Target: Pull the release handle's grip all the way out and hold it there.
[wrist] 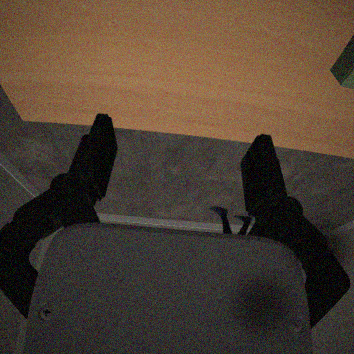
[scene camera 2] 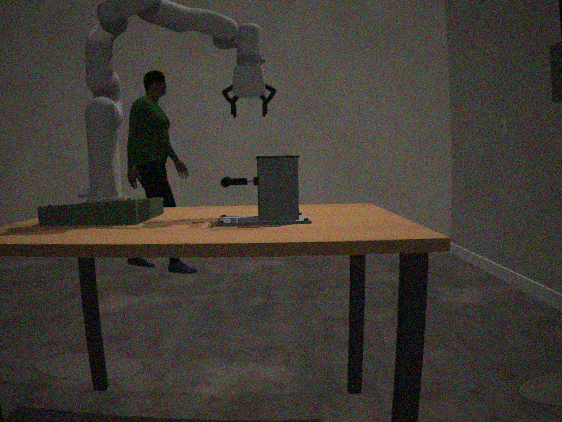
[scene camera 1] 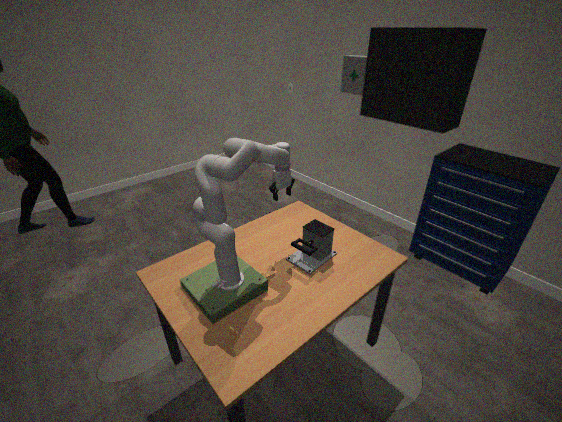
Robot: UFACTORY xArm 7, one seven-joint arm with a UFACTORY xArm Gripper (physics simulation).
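The release handle's black grip (scene camera 1: 304,245) (scene camera 2: 234,181) sticks out sideways from a grey box (scene camera 1: 318,239) (scene camera 2: 278,190), on the side toward the arm's base; a short bright stem shows between them. The box stands upright on a silver base plate (scene camera 1: 311,263) (scene camera 2: 239,219) on the table. My gripper (scene camera 1: 283,192) (scene camera 2: 249,115) (wrist: 182,138) is open and empty, pointing down. In the second scene view it hangs well above the box and the grip, touching neither. The handle and the box do not show in the wrist view.
The arm stands on a green block (scene camera 1: 225,295) (scene camera 2: 90,213) (wrist: 346,70) on the wooden table (scene camera 1: 280,320) (scene camera 2: 350,245) (wrist: 165,65). A person (scene camera 1: 30,155) (scene camera 2: 150,135) is beyond the table. A blue drawer cabinet (scene camera 1: 475,215) and a black wall box (scene camera 1: 422,77) are off to the right.
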